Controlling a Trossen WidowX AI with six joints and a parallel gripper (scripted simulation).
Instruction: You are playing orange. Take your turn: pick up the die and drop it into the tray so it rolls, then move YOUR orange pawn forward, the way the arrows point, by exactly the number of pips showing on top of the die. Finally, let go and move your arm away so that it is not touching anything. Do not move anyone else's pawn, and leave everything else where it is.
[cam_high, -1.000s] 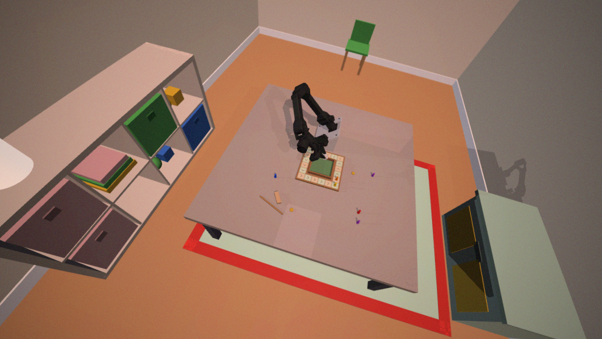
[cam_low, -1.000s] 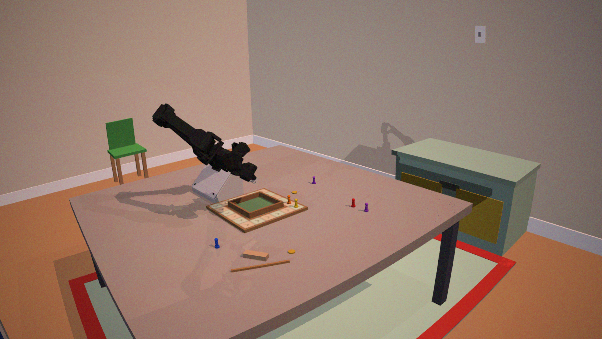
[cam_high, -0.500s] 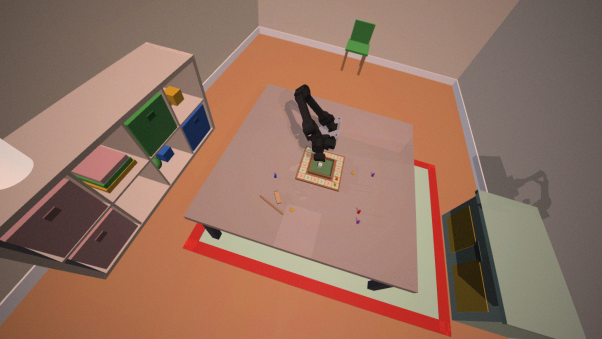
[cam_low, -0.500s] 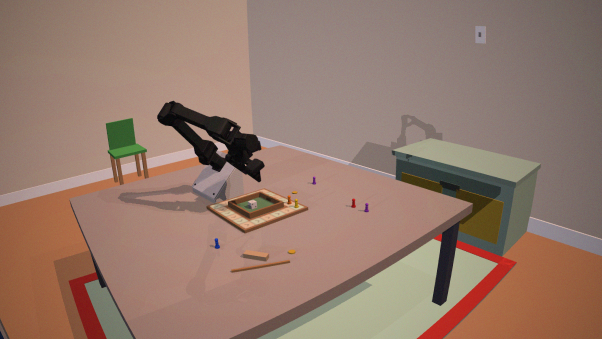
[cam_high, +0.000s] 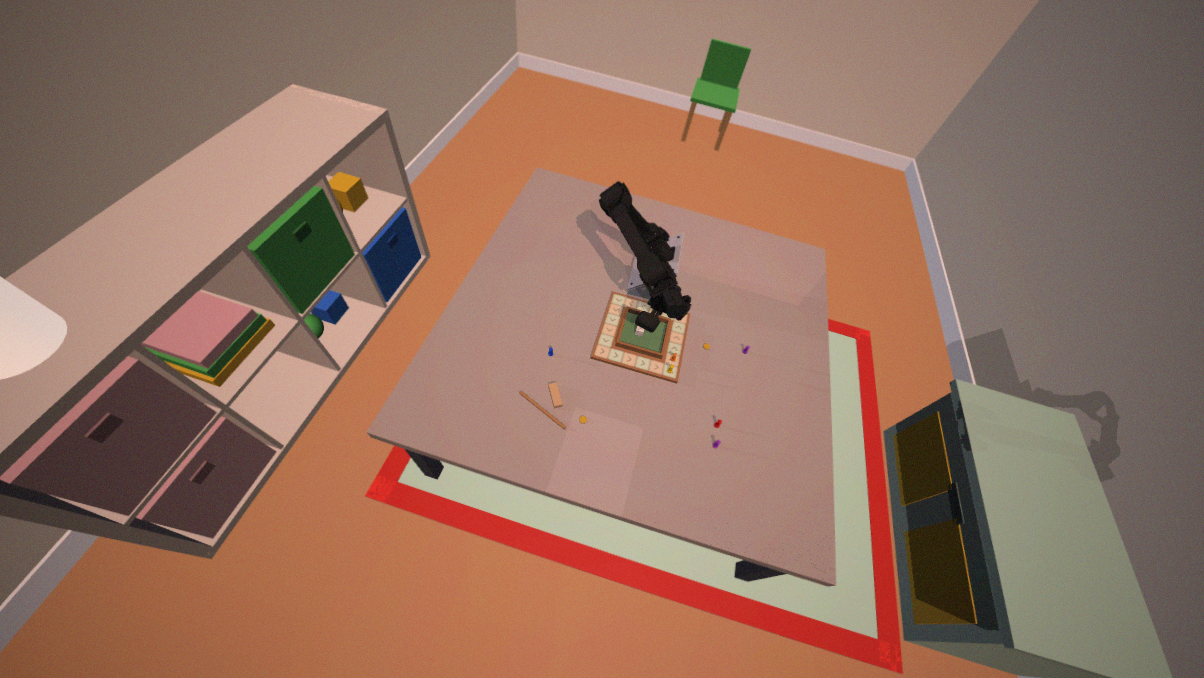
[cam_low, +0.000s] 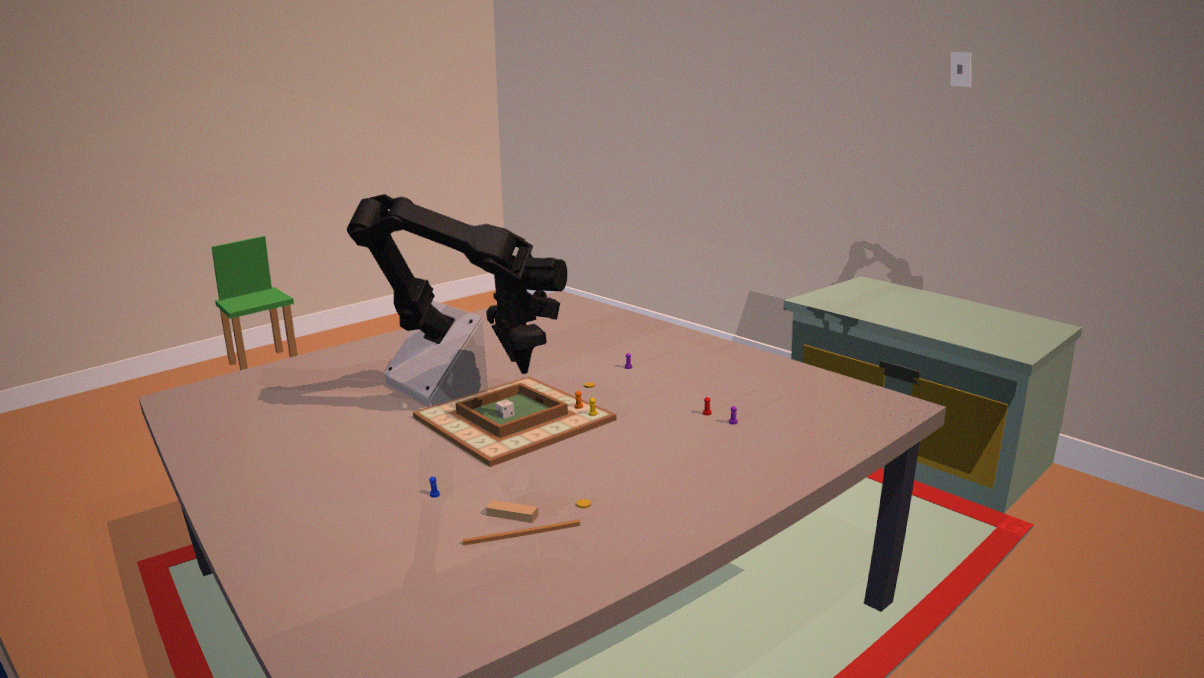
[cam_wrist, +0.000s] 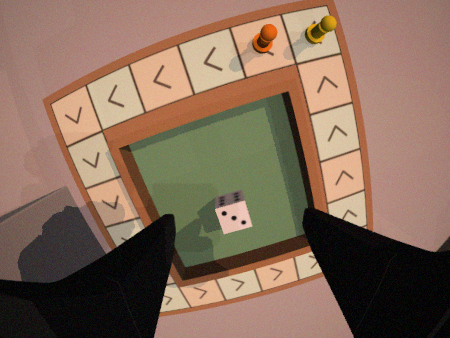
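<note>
The orange pawn lies 60 mm ahead of my gripper tip, 90 mm to the left of it and 80 mm below it. From my gripper tip the other things lie so: white die (10 mm behind, 30 mm to the right, 80 mm below); blue pawn (150 mm ahead, 290 mm to the right, 90 mm below); yellow pawn (110 mm ahead, 90 mm to the left, 80 mm below).
</note>
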